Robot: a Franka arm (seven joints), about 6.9 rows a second.
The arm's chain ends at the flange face. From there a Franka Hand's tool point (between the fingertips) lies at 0.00 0.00 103.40 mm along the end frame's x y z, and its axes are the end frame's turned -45 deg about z.
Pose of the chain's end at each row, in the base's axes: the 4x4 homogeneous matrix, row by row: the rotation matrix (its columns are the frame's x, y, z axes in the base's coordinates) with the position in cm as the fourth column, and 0 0 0 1 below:
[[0.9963 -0.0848 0.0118 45.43], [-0.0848 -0.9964 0.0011 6.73], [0.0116 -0.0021 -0.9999 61.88], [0 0 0 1]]
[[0.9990 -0.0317 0.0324 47.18], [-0.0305 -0.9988 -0.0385 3.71], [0.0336 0.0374 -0.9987 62.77], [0 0 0 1]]
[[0.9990 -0.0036 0.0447 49.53], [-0.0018 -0.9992 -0.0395 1.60], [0.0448 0.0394 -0.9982 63.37], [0 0 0 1]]
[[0.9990 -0.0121 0.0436 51.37], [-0.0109 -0.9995 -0.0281 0.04], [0.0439 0.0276 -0.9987 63.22], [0 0 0 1]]
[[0.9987 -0.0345 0.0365 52.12], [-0.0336 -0.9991 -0.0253 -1.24], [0.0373 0.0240 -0.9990 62.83], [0 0 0 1]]
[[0.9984 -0.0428 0.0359 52.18], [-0.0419 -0.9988 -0.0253 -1.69], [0.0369 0.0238 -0.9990 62.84], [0 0 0 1]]
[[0.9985 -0.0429 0.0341 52.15], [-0.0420 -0.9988 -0.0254 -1.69], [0.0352 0.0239 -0.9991 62.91], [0 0 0 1]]
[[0.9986 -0.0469 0.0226 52.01], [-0.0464 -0.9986 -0.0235 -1.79], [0.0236 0.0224 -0.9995 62.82], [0 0 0 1]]
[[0.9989 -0.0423 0.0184 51.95], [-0.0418 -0.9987 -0.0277 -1.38], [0.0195 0.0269 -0.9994 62.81], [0 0 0 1]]
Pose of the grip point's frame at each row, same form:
[[0.7645 0.6445 0.0118 45.55], [0.6446 -0.7645 0.0011 6.74], [0.0097 0.0067 -0.9999 51.54], [0 0 0 1]]
[[0.7288 0.6840 0.0324 47.52], [0.6847 -0.7278 -0.0385 3.31], [-0.0027 0.0502 -0.9987 52.44], [0 0 0 1]]
[[0.7089 0.7039 0.0447 49.99], [0.7053 -0.7078 -0.0395 1.19], [0.0038 0.0595 -0.9982 53.05], [0 0 0 1]]
[[0.7150 0.6978 0.0436 51.82], [0.6990 -0.7145 -0.0281 -0.25], [0.0115 0.0506 -0.9987 52.89], [0 0 0 1]]
[[0.7306 0.6818 0.0365 52.50], [0.6827 -0.7302 -0.0253 -1.50], [0.0094 0.0433 -0.9990 52.50], [0 0 0 1]]
[[0.7362 0.6757 0.0359 52.55], [0.6766 -0.7359 -0.0253 -1.95], [0.0093 0.0429 -0.9990 52.51], [0 0 0 1]]
[[0.7364 0.6757 0.0341 52.50], [0.6766 -0.7360 -0.0254 -1.95], [0.0080 0.0418 -0.9991 52.58], [0 0 0 1]]
[[0.7393 0.6730 0.0226 52.24], [0.6733 -0.7389 -0.0235 -2.03], [0.0008 0.0325 -0.9995 52.49], [0 0 0 1]]
[[0.7362 0.6764 0.0184 52.14], [0.6766 -0.7357 -0.0277 -1.67], [-0.0052 0.0328 -0.9994 52.48], [0 0 0 1]]

